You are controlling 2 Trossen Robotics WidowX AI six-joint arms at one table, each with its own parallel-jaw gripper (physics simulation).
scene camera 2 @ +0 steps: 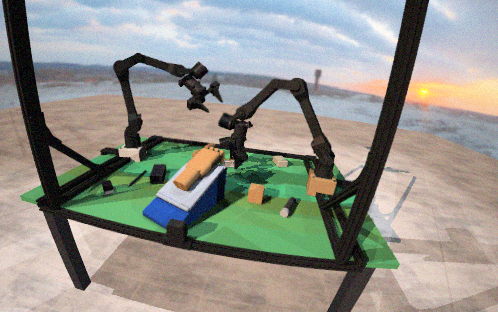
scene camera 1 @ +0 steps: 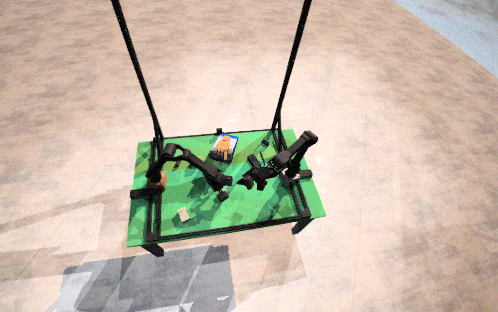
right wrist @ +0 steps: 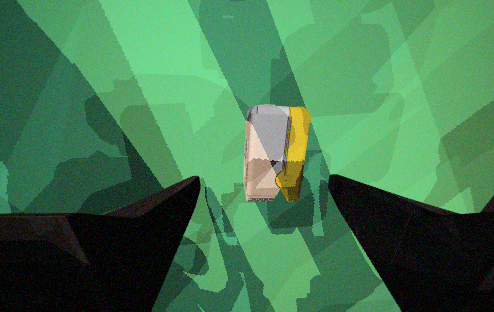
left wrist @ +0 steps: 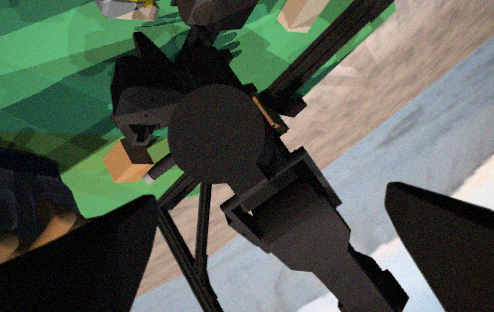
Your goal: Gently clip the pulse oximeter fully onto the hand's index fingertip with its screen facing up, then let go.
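Pixels of known places: left gripper, between the fingertips: [scene camera 2: 216, 107] [scene camera 1: 239, 179] [left wrist: 271, 200]; right gripper, between the fingertips: [scene camera 2: 233, 164] [scene camera 1: 219, 194] [right wrist: 263, 181]; left arm's base, origin of its link: [scene camera 2: 132, 146] [scene camera 1: 290, 173]; right arm's base, origin of its link: [scene camera 2: 322, 174] [scene camera 1: 155, 177].
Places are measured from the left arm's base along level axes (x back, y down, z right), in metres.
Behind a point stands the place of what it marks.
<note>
The pulse oximeter [right wrist: 267, 145] {z 0.050, x -0.465, y 0.028 m} [left wrist: 127, 9] {z 0.047, x -0.466, y 0.028 m} [scene camera 2: 229, 163] {z 0.059, x -0.474, y 0.038 m}, with a grey and pale body and a yellow side, rests on the green table. The tan hand [scene camera 2: 197, 167] {z 0.354, x -0.361, y -0.071 m} [scene camera 1: 226, 144] {z 0.312, x -0.350, y -0.083 m} lies on a sloped blue-and-white wedge [scene camera 2: 170, 214] {z 0.468, x -0.297, y 0.028 m}; one finger sticks out past the others in scene camera 1. My right gripper [right wrist: 263, 181] {z 0.042, x -0.493, y 0.047 m} [scene camera 2: 232, 154] {z 0.042, x -0.493, y 0.047 m} is open above the oximeter, pointing down; in its wrist view the oximeter shows between the two fingertips, nearer the left one at its lower end. My left gripper [scene camera 2: 214, 105] {z -0.024, x -0.396, y -0.206 m} is open and empty, high above the table.
An orange cube [scene camera 2: 256, 193] {z 0.349, x -0.560, y 0.018 m} and a dark cylinder [scene camera 2: 289, 206] {z 0.399, x -0.667, y 0.035 m} lie right of the wedge in scene camera 2. A beige block [scene camera 2: 280, 161] {z 0.022, x -0.728, y 0.030 m} [scene camera 1: 183, 214] {z -0.018, x -0.737, y 0.029 m} lies farther back. A black box [scene camera 2: 158, 173] {z 0.223, x -0.193, y 0.025 m} is left of the wedge. The right arm crosses the left wrist view.
</note>
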